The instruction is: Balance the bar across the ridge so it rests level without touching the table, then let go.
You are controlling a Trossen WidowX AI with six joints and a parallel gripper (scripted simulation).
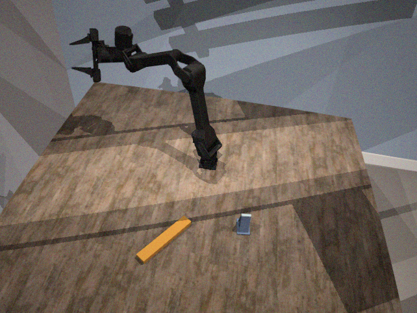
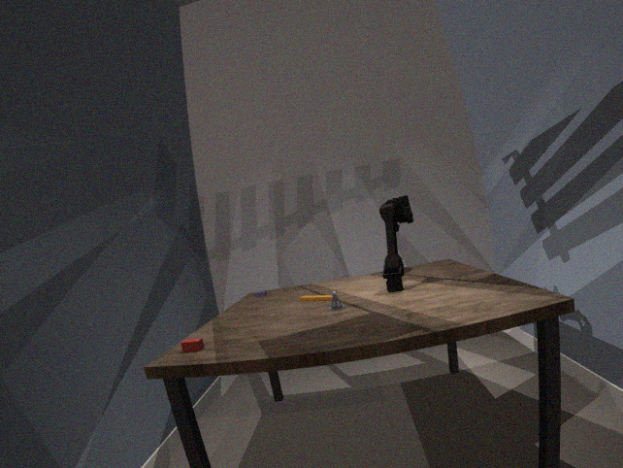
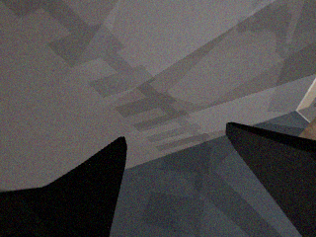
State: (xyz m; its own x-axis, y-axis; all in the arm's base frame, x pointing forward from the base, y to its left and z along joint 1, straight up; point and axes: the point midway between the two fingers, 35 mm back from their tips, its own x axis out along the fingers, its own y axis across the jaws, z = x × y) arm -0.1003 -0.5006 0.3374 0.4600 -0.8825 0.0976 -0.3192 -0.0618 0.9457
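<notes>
Now: gripper tip 44 cm short of the yellow bar, 45 cm to the right of it and 33 cm above it. From my gripper tip the other things lie so: red block (82 cm ahead, 103 cm to the left, 32 cm below); then blue-violet piece (82 cm ahead, 3 cm to the left, 33 cm below).
</notes>
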